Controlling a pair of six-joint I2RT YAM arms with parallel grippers.
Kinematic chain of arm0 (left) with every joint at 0, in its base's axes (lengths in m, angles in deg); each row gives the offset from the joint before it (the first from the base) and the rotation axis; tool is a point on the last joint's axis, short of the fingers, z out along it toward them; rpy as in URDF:
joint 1: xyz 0 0 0.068 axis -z
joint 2: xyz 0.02 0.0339 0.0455 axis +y
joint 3: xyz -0.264 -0.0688 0 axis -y
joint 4: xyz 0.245 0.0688 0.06 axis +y
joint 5: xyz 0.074 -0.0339 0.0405 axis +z
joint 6: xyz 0.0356 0 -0.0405 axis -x
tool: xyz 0 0 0 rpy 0 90 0
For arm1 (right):
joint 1: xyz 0 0 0.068 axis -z
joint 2: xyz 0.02 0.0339 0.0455 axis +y
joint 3: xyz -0.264 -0.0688 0 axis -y
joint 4: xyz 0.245 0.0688 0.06 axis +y
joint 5: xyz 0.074 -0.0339 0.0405 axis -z
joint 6: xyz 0.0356 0 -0.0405 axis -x
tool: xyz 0 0 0 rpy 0 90 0
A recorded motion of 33 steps. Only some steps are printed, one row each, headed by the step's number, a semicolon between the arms.
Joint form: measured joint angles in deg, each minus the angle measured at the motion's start. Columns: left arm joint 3, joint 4, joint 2, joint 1, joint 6, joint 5; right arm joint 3, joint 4, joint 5, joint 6, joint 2, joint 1.
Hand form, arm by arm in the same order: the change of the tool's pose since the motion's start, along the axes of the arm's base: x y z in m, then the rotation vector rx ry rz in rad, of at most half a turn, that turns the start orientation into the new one. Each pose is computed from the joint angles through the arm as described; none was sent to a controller.
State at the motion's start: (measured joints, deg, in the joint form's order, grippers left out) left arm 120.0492 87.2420 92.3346 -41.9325 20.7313 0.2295; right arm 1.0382 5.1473 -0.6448 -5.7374 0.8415 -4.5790
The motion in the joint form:
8: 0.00 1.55 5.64 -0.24 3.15 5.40; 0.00 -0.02 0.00 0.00 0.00 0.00
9: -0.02 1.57 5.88 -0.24 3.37 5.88; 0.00 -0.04 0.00 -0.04 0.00 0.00
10: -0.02 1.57 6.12 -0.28 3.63 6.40; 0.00 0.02 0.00 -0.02 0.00 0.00
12: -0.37 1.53 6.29 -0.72 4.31 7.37; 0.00 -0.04 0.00 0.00 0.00 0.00
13: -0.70 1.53 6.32 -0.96 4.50 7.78; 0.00 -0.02 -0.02 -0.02 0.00 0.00
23: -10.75 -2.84 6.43 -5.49 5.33 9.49; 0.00 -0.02 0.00 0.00 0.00 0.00
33: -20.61 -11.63 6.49 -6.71 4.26 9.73; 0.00 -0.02 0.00 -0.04 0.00 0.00
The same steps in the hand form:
8: 0.0185 0.0228 -0.0278 -0.0381 0.1307 0.0958; 0.0000 0.0000 0.0000 0.0000 -0.0003 0.0000
9: 0.0192 0.0239 -0.0290 -0.0366 0.1380 0.1029; 0.0000 0.0000 0.0001 0.0007 -0.0006 -0.0001
10: 0.0198 0.0252 -0.0302 -0.0344 0.1449 0.1116; 0.0000 0.0000 0.0000 0.0003 0.0004 0.0000
12: 0.0187 0.0281 -0.0325 -0.0320 0.1569 0.1370; 0.0000 0.0000 0.0001 0.0001 -0.0007 0.0000
13: 0.0179 0.0295 -0.0340 -0.0322 0.1647 0.1471; 0.0000 0.0000 0.0000 0.0004 -0.0003 0.0003
23: 0.0077 0.0559 -0.0765 -0.0877 0.2534 0.2463; 0.0000 0.0000 0.0000 0.0000 -0.0003 0.0000
33: 0.0107 0.0700 -0.1182 -0.0966 0.2764 0.2507; 0.0000 0.0000 0.0000 0.0007 -0.0003 -0.0001

